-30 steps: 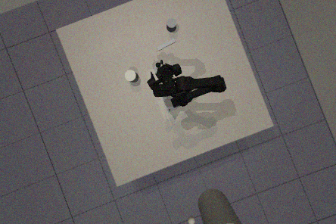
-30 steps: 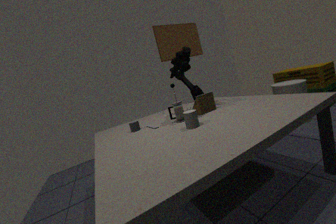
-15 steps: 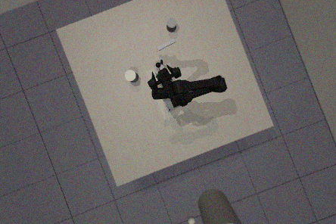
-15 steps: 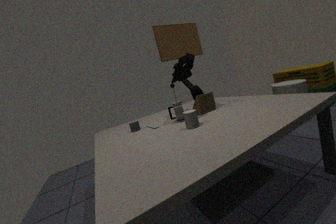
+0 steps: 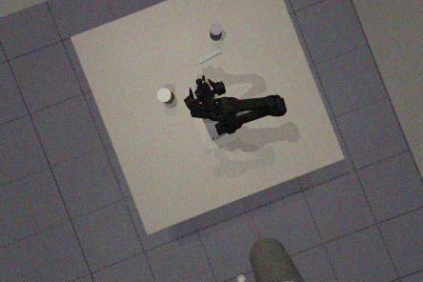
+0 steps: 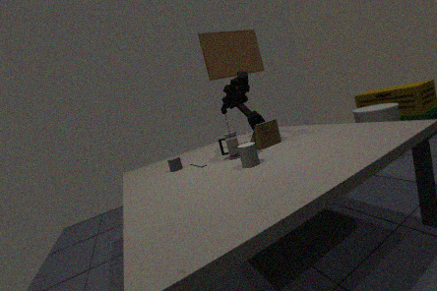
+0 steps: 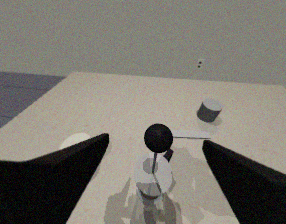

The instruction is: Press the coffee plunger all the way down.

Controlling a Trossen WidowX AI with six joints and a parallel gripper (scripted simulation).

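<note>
The coffee press is 20 mm ahead of my gripper tip, 10 mm to the right of it and 140 mm below it. Round my gripper tip: flat strip: 190 mm ahead, 130 mm to the right, 270 mm below; then grey cup: 300 mm ahead, 220 mm to the right, 240 mm below; then white mug: 60 mm ahead, 200 mm to the left, 220 mm below.
</note>
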